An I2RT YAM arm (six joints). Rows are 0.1 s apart.
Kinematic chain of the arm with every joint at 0, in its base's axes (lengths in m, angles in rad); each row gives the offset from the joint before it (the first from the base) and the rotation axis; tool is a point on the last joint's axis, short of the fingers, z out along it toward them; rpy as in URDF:
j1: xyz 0 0 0.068 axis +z
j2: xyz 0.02 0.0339 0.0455 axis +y
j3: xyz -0.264 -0.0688 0 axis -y
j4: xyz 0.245 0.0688 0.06 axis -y
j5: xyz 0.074 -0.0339 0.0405 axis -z
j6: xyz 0.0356 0 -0.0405 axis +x
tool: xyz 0 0 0 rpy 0 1.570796 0
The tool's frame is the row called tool.
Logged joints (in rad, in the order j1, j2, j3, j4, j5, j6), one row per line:
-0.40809 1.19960 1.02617 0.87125 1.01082 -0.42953
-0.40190 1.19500 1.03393 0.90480 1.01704 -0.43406
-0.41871 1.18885 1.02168 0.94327 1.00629 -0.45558
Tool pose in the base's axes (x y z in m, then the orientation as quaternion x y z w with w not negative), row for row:
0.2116 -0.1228 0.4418 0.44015 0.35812 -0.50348 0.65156
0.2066 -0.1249 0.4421 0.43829 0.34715 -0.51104 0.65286
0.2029 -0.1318 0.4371 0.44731 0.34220 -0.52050 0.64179
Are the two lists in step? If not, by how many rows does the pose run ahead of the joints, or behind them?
The pose runs 1 row ahead of the joints: the pose in row i belongs to the joints in row i + 1.
